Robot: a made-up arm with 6 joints. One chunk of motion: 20 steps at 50 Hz.
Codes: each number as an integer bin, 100 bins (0 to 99) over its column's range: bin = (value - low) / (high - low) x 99, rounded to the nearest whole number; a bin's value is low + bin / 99 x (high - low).
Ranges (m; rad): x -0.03..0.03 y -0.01..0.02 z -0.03..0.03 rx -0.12..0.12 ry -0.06..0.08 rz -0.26..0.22
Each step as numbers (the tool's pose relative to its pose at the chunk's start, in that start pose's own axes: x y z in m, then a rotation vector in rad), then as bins.
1 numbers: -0.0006 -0.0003 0.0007 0.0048 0.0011 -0.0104
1 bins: 49 32 51 51 43 51
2 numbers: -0.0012 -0.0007 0.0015 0.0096 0.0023 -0.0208
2 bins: 48 31 52 53 44 49
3 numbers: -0.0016 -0.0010 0.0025 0.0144 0.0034 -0.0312
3 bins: 47 30 54 55 45 47
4 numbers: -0.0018 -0.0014 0.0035 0.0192 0.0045 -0.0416
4 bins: 47 28 55 57 46 45
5 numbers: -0.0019 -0.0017 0.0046 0.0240 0.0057 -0.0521
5 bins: 46 27 57 59 46 43
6 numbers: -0.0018 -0.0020 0.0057 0.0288 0.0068 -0.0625
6 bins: 47 26 59 61 47 41
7 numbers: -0.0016 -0.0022 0.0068 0.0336 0.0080 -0.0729
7 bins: 47 26 61 63 48 39
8 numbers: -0.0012 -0.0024 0.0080 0.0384 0.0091 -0.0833
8 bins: 48 25 63 65 49 36
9 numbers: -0.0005 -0.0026 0.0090 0.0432 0.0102 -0.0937
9 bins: 49 24 64 67 50 34
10 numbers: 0.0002 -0.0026 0.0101 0.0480 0.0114 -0.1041
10 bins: 50 24 66 69 50 32
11 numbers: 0.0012 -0.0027 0.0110 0.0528 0.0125 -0.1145
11 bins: 51 24 68 71 51 30
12 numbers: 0.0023 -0.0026 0.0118 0.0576 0.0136 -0.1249
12 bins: 53 24 69 73 52 28
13 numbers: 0.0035 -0.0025 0.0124 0.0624 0.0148 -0.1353
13 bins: 55 25 70 75 53 26
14 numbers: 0.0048 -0.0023 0.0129 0.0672 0.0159 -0.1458
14 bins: 57 25 71 77 54 24
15 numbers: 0.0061 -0.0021 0.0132 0.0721 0.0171 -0.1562
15 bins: 60 26 71 79 55 21
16 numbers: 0.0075 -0.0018 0.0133 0.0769 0.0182 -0.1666
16 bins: 62 27 71 81 55 19
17 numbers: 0.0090 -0.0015 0.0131 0.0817 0.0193 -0.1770
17 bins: 64 28 71 83 56 17
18 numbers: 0.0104 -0.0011 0.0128 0.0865 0.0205 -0.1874
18 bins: 67 29 71 85 57 15
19 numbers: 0.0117 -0.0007 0.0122 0.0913 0.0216 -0.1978
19 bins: 69 31 70 87 58 13
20 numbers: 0.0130 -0.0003 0.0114 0.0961 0.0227 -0.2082
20 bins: 71 32 68 89 58 11
